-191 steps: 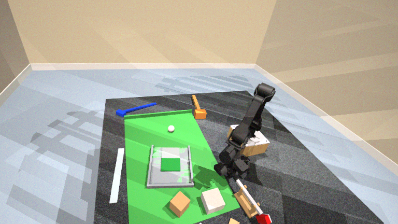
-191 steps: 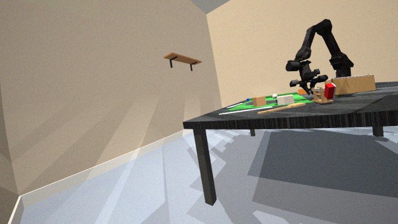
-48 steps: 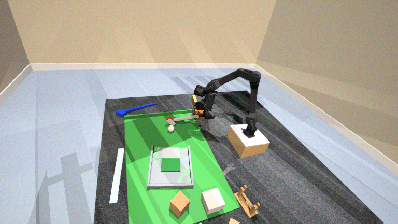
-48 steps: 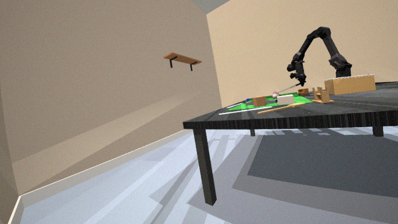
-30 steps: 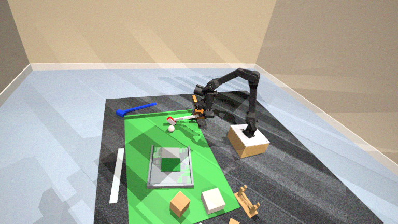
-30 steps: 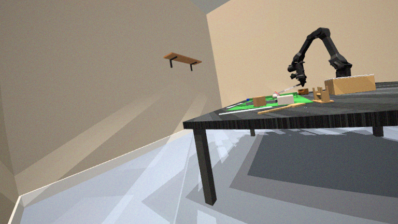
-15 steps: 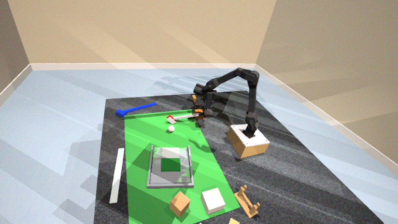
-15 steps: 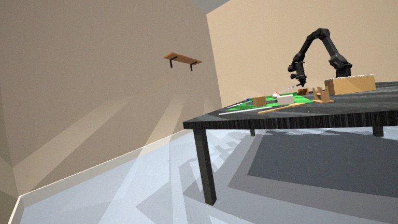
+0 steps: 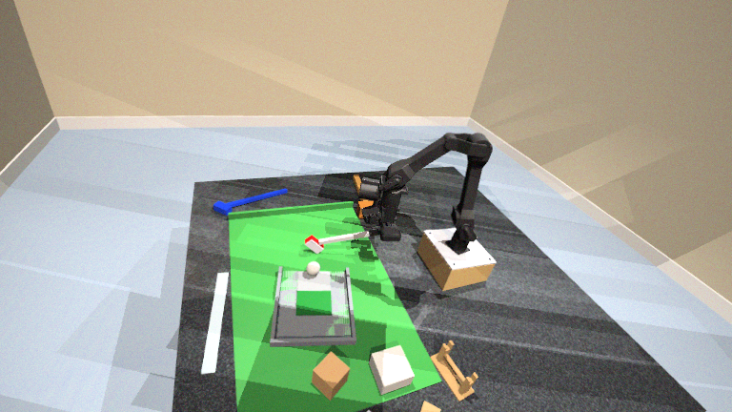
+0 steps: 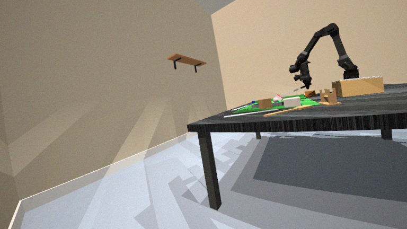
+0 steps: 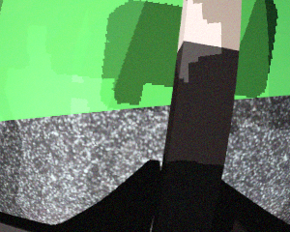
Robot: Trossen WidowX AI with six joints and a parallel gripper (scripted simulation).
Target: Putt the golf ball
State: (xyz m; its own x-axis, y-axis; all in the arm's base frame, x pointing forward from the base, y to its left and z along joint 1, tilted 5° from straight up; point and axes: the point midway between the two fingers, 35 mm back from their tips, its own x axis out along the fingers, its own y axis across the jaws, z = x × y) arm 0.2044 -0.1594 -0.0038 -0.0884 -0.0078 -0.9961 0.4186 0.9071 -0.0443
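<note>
The red putter lies 11 cm ahead of my gripper tip, 5 cm to the right of it and 1 cm below it. Also, from my gripper tip: grey platform (30 cm ahead, 11 cm to the left, 7 cm below); white golf ball (25 cm ahead, 5 cm below, 1 cm to the right); wooden stand (44 cm to the left, 7 cm ahead, 4 cm below).
</note>
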